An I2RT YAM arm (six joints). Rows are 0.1 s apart.
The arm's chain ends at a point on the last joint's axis. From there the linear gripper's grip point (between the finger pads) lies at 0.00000 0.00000 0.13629 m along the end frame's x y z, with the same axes.
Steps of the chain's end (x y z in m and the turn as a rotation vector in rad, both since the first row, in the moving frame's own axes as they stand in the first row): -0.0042 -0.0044 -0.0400 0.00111 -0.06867 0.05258; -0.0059 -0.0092 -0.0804 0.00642 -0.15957 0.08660; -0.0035 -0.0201 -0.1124 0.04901 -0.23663 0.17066; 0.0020 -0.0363 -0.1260 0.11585 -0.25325 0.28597; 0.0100 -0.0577 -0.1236 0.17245 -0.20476 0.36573; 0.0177 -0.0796 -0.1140 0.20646 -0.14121 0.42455
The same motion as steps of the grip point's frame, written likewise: -0.0135 -0.0048 -0.0403 0.00111 -0.06867 0.05258; -0.0275 -0.0110 -0.0821 0.00642 -0.15957 0.08660; -0.0347 -0.0294 -0.1164 0.04901 -0.23663 0.17066; -0.0294 -0.0565 -0.1312 0.11585 -0.25325 0.28597; -0.0127 -0.0854 -0.1284 0.17245 -0.20476 0.36573; 0.0051 -0.1106 -0.1182 0.20646 -0.14121 0.42455
